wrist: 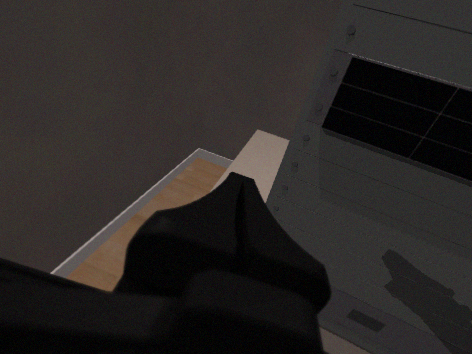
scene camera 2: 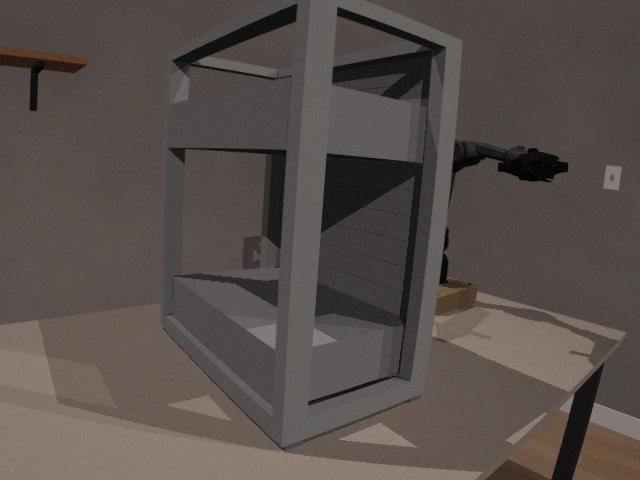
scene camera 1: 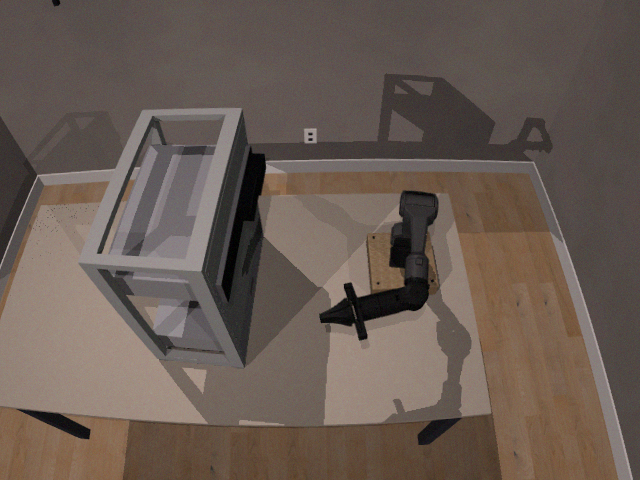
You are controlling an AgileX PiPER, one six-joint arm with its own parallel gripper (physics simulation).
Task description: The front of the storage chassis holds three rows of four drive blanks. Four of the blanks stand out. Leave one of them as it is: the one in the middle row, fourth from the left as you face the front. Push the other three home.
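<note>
The storage chassis is fixed in a tall grey rack (scene camera 1: 220, 180) (scene camera 2: 310, 206), with its front towards the arm. In the wrist view, black drive blanks (wrist: 390, 90) at the left end of the front show in three rows; the right part is cut off, and I cannot tell there which stand out. In scene camera 1 the far-end blanks (scene camera 1: 254, 188) jut further out than the near part. Scene camera 2 looks from behind and hides the front. My gripper (scene camera 1: 321, 316) (wrist: 236, 190) is shut and empty, apart from the rack front. In the wrist view its tips are left of and below the blanks.
Grey panels (wrist: 365, 210) with small round screws lie below the blanks and carry the arm's shadow. The arm's wooden base (scene camera 1: 379, 263) (scene camera 2: 457, 295) stands on the pale table (scene camera 1: 392, 372) (scene camera 2: 516, 335). A wall shelf (scene camera 2: 46, 59) is behind the rack.
</note>
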